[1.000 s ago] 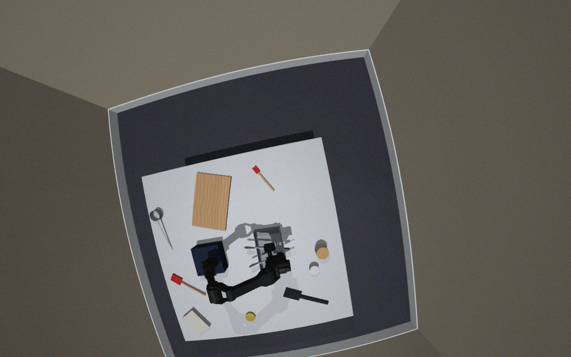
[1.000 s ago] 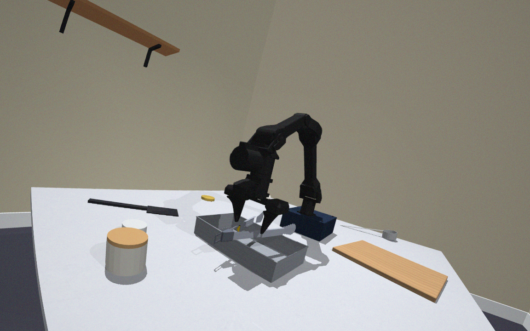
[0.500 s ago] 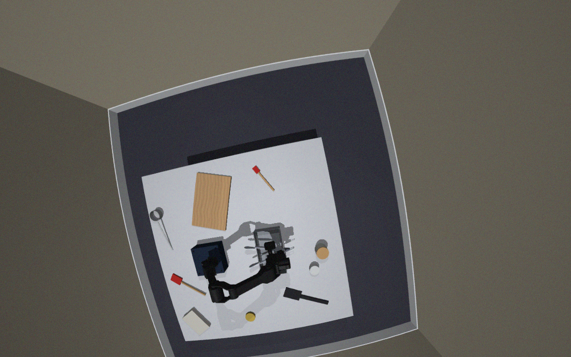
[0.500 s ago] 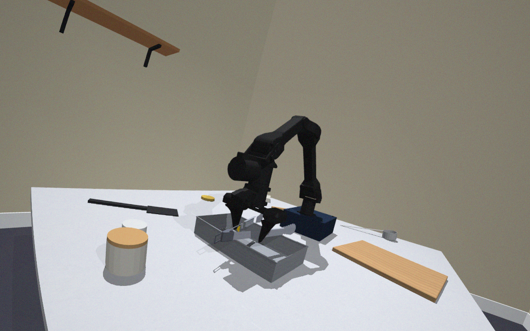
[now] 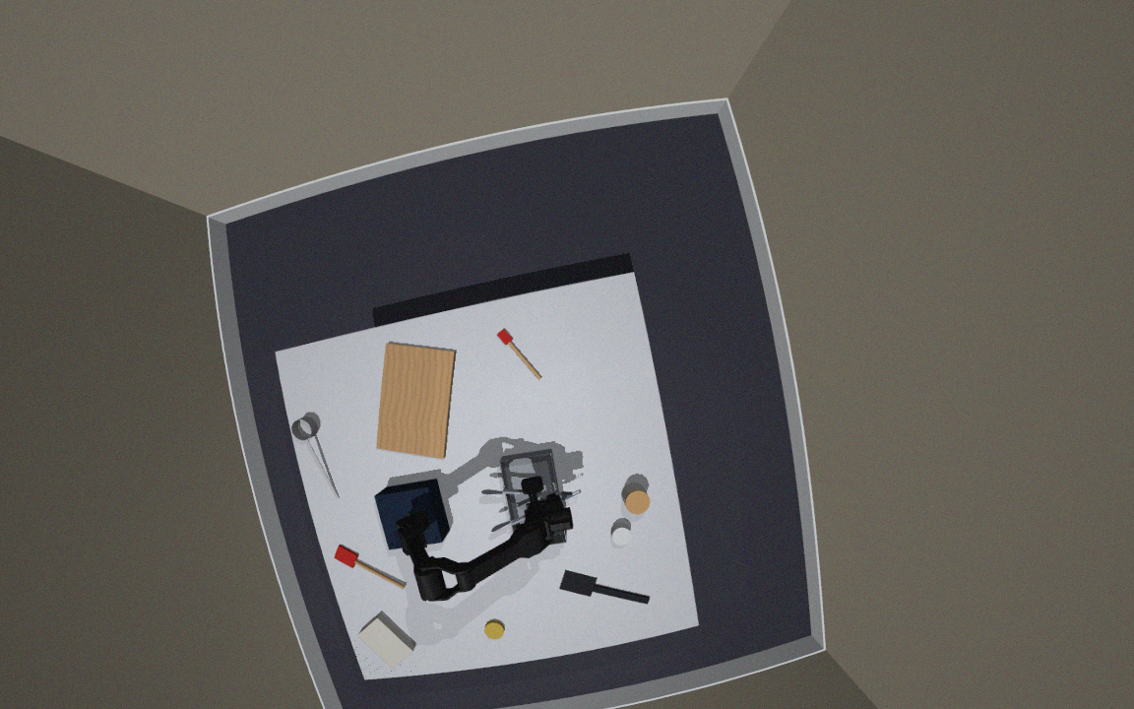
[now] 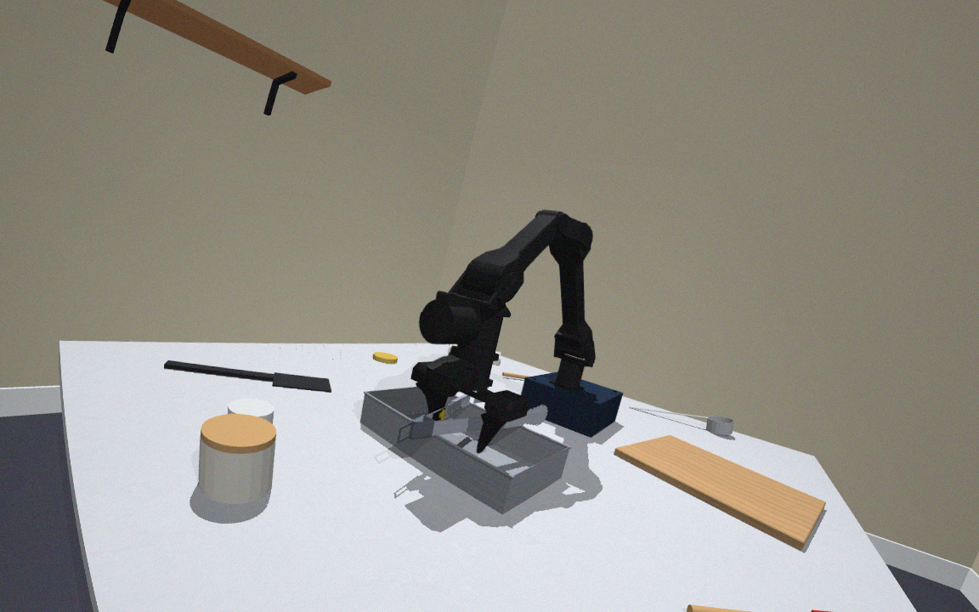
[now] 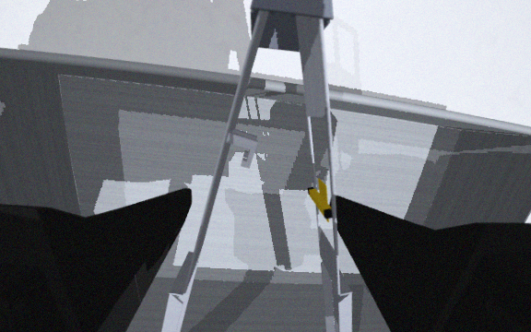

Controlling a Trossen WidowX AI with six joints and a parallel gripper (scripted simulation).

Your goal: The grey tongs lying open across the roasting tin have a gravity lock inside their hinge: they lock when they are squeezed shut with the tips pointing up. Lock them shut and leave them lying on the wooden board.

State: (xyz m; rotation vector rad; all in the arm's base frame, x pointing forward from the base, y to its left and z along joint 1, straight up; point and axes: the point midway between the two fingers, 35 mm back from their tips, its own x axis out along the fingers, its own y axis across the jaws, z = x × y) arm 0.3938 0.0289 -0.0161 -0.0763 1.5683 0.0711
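The roasting tin lies 2 cm behind my gripper tip and 1 cm to the right of it. Also, from my gripper tip: lidded canister: 31 cm ahead, 4 cm to the right; red-tipped tool: 49 cm to the left, 2 cm below, 2 cm behind; black spatula: 38 cm to the right, 16 cm ahead, 3 cm below.
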